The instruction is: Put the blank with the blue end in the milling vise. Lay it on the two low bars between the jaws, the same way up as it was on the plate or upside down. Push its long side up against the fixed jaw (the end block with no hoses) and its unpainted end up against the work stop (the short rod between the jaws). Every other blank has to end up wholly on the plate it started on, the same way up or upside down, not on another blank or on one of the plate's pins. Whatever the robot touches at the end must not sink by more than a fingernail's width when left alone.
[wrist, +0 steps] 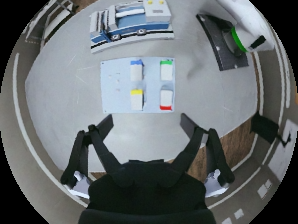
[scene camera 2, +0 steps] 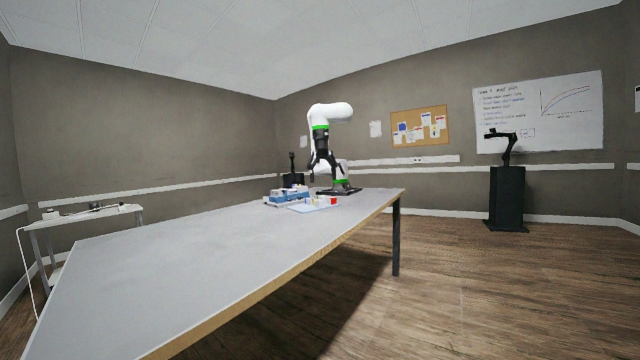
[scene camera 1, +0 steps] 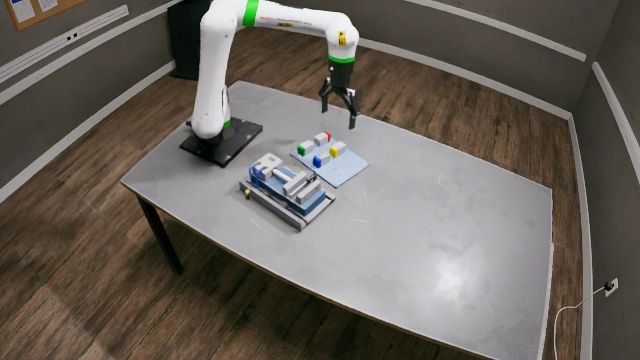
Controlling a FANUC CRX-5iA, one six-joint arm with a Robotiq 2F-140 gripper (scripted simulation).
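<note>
Scene camera 1 shows the gripper (scene camera 1: 337, 119), and the wrist view has the gripper (wrist: 146, 120) as well. A light blue plate (scene camera 1: 354, 164) is part of the scene too, and the wrist view likewise shows the plate (wrist: 113, 102).
</note>
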